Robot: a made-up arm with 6 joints. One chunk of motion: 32 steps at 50 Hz.
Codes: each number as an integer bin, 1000 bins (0 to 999) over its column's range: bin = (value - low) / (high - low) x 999, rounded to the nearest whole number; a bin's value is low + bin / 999 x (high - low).
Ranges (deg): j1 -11..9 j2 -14..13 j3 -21..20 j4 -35..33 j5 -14..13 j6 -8..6
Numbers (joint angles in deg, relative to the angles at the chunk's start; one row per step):
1: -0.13 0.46 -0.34 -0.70 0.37 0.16
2: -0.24 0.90 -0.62 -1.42 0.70 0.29
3: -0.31 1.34 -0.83 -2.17 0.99 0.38
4: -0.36 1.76 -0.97 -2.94 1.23 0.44
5: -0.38 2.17 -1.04 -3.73 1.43 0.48
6: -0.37 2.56 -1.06 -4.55 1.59 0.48
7: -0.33 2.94 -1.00 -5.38 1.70 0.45
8: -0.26 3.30 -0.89 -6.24 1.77 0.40
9: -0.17 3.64 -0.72 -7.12 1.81 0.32
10: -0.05 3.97 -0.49 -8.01 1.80 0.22
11: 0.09 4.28 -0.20 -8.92 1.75 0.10
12: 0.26 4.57 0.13 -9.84 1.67 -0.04
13: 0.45 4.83 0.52 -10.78 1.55 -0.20
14: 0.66 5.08 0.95 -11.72 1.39 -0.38
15: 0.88 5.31 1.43 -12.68 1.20 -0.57
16: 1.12 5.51 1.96 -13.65 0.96 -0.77
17: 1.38 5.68 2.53 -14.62 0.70 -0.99
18: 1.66 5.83 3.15 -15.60 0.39 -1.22
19: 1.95 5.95 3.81 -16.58 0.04 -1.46
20: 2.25 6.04 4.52 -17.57 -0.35 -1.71
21: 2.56 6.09 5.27 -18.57 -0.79 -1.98
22: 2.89 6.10 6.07 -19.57 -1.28 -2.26
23: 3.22 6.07 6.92 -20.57 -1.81 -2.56
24: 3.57 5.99 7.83 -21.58 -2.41 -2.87
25: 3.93 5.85 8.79 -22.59 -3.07 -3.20
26: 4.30 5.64 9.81 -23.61 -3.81 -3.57
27: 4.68 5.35 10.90 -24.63 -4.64 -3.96
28: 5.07 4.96 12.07 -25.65 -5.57 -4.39
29: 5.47 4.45 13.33 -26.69 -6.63 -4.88
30: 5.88 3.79 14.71 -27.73 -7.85 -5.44
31: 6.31 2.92 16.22 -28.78 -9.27 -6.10
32: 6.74 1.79 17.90 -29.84 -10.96 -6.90
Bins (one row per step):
1: 543 535 503 504 532 582
2: 537 551 497 493 544 592
3: 534 568 491 482 555 598
4: 531 583 488 471 564 602
5: 530 598 486 459 571 605
6: 531 613 486 447 577 605
7: 533 627 487 435 581 603
8: 536 640 490 423 583 599
9: 541 653 494 410 585 594
10: 547 665 500 397 585 587
11: 554 676 507 383 583 578
12: 562 687 515 370 580 568
13: 572 697 524 356 575 557
14: 582 706 535 342 569 544
15: 593 714 547 328 562 530
16: 605 722 559 314 554 516
17: 618 728 573 299 544 500
18: 632 734 588 285 532 484
19: 647 738 605 271 519 467
20: 662 741 622 256 505 449
21: 677 743 640 241 489 430
22: 694 744 660 227 471 410
23: 710 743 680 212 451 388
24: 728 740 702 197 429 366
25: 746 734 726 182 404 343
26: 764 727 751 167 377 316
27: 783 716 777 152 346 288
28: 803 702 806 137 312 258
29: 823 683 836 122 273 223
30: 843 658 870 107 228 183
31: 865 626 907 91 175 136
32: 886 584 948 76 112 78

